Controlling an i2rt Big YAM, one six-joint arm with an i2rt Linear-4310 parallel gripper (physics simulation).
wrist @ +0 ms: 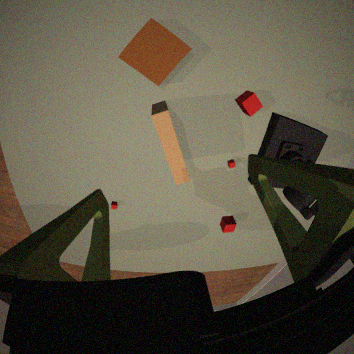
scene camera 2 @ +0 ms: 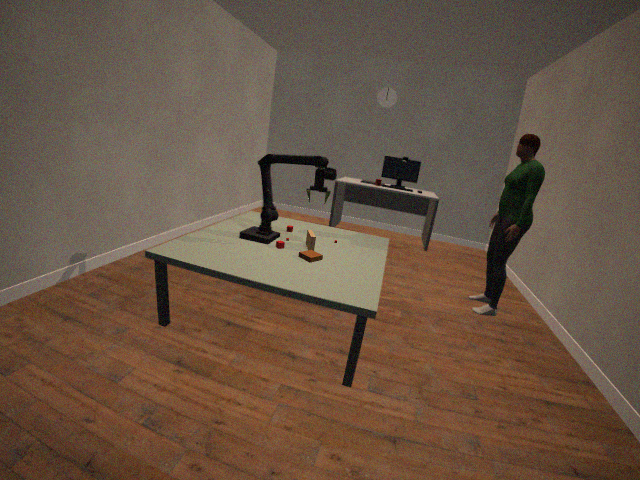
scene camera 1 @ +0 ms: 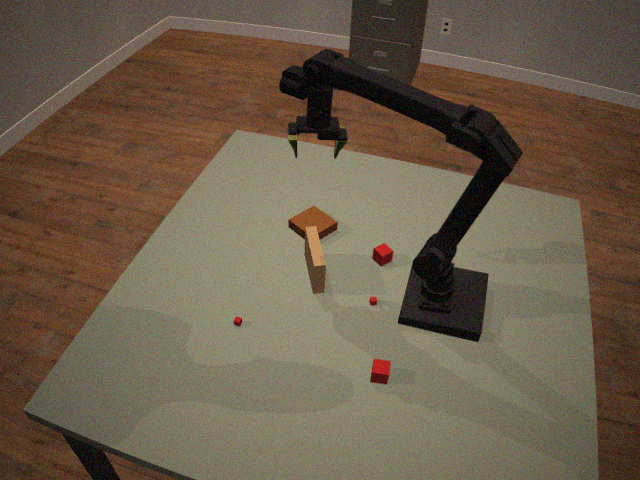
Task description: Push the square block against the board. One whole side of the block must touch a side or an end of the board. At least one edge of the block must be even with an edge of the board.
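Pixels of known places: gripper, fingertip midpoint: (wrist: 176, 179) (scene camera 2: 317, 203) (scene camera 1: 315, 157); arm's base, link origin: (scene camera 2: 264, 232) (scene camera 1: 436, 294).
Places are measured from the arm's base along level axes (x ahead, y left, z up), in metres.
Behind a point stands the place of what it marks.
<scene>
The square block (scene camera 1: 313, 222) {x 0.381, y -0.210, z -0.006 m} (scene camera 2: 310, 255) {x 0.388, y -0.251, z -0.005 m} (wrist: 155, 52) {x 0.381, y -0.215, z -0.005 m} is orange-brown and lies flat. The board (scene camera 1: 314, 253) {x 0.332, y -0.004, z 0.068 m} (scene camera 2: 310, 240) {x 0.349, y -0.103, z 0.040 m} (wrist: 170, 147) {x 0.341, y -0.041, z 0.068 m} is light wood and stands on a long narrow side. In the wrist view the block is turned to about a diamond relative to the board. One of its corners points at the board's dark end, with a small gap between them. No whole side of the block lies along the board. My gripper (scene camera 1: 315, 156) {x 0.362, y -0.117, z 0.289 m} (scene camera 2: 317, 202) {x 0.362, y -0.117, z 0.289 m} (wrist: 176, 179) {x 0.362, y -0.117, z 0.289 m} is wide open and empty, high above the table and clear of both.
Two larger red cubes (scene camera 1: 383, 254) {x 0.158, y -0.114, z 0.004 m} (scene camera 1: 380, 370) {x 0.110, y 0.275, z 0.004 m} and two tiny red cubes (scene camera 1: 373, 300) {x 0.160, y 0.042, z -0.020 m} (scene camera 1: 237, 321) {x 0.482, y 0.197, z -0.020 m} lie on the table (scene camera 1: 206, 258) {x 0.648, y -0.012, z -0.036 m}. The nearer larger cube is between the block and the arm's base (scene camera 1: 444, 310) {x -0.024, y 0.060, z 0.011 m}. One tiny cube is between board and base.
</scene>
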